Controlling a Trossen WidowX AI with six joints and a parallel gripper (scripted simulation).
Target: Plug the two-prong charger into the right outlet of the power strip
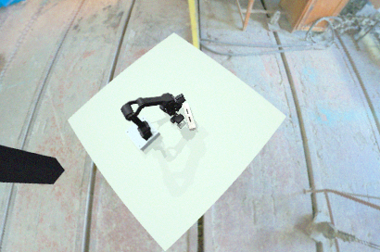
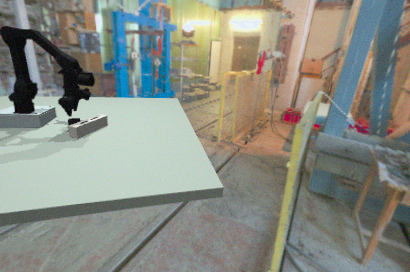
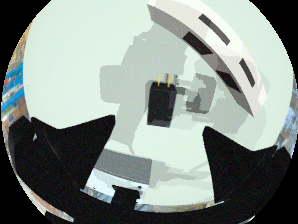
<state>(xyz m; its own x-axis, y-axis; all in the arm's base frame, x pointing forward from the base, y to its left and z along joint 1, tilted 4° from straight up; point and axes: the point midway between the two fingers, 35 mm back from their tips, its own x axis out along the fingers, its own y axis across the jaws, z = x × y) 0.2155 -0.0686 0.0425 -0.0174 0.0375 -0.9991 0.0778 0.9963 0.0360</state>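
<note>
Now: the dark charger 2 cm ahead of my gripper tip and 5 cm below it.
</note>
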